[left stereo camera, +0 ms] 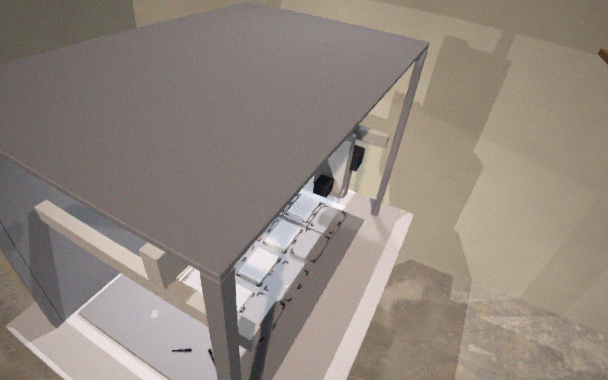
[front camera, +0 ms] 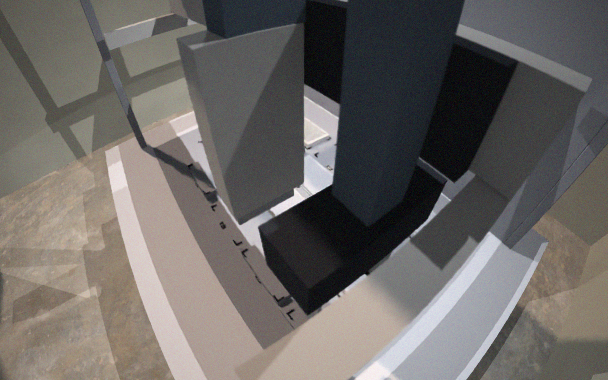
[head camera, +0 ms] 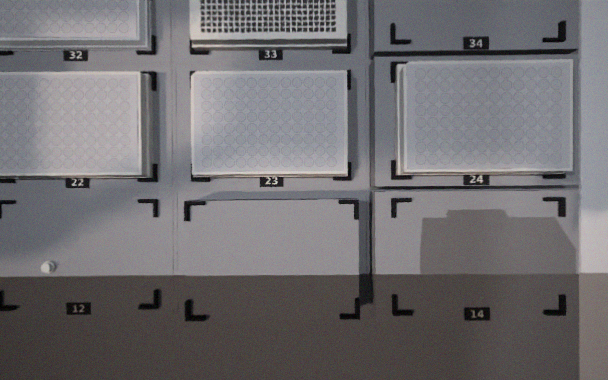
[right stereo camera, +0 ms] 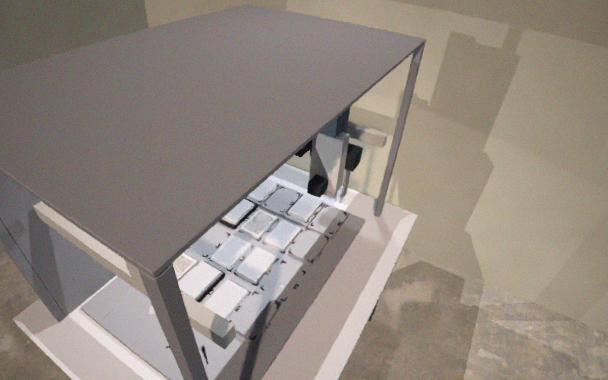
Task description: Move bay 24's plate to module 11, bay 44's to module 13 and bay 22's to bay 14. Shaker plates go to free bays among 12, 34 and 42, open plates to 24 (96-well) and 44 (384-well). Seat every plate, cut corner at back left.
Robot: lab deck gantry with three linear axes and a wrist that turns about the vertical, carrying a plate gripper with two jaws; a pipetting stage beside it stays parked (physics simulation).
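Places are measured from the robot's base along level axes (x ahead, y left, z up), in metres.
Pixels of known places: gripper, fingertip midpoint: (front camera: pixel 340 293); robot's base, origin of the base link: (left stereo camera: pixel 260 343) (front camera: pixel 191 171) (right stereo camera: pixel 253 342).
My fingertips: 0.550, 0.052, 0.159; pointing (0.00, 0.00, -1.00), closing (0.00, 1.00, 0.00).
Ahead of a thing's pixels: the offset from my fingertips to its top centre, as dx, dy, dz. "spot": to the spot under its first point.
Bay 24's plate {+0.006, +0.098, -0.130} (head camera: pixel 487 117) (right stereo camera: pixel 305 207), pale with round wells, sits at its corner marks. Bay 22's plate {-0.322, +0.098, -0.144} (head camera: pixel 70 122) (right stereo camera: pixel 256 265) is in its bay, partly cut off in the head view. Bay 44's plate {+0.006, +0.312, -0.130} (right stereo camera: pixel 263 190) shows small at the back. Module 13, a raised pad {spot: -0.155, +0.005, -0.140} (head camera: pixel 272 240) (right stereo camera: pixel 310 246), is empty. Bay 14 {spot: -0.054, -0.005, -0.144} (head camera: pixel 400 250) is empty, partly shadowed. Bay 34 {spot: -0.014, +0.177, -0.144} (head camera: pixel 450 20) holds no plate. The gripper (front camera: pixel 340 250) (right stereo camera: pixel 345 192) is raised near the deck's right end, beyond bay 24, open and empty; its far jaw is hidden. Module 11 is out of the head view.
Bay 23's plate {-0.158, +0.098, -0.144} (head camera: pixel 270 122) (right stereo camera: pixel 283 235) stands between those of 22 and 24. A grid-topped plate {spot: -0.158, +0.181, -0.144} (head camera: pixel 268 17) is in bay 33. A small white knob {-0.346, -0.020, -0.155} (head camera: pixel 48 267) stands in bay 12. The grey pipetting stage (front camera: pixel 255 115) (right stereo camera: pixel 327 157) hangs beside the gripper.
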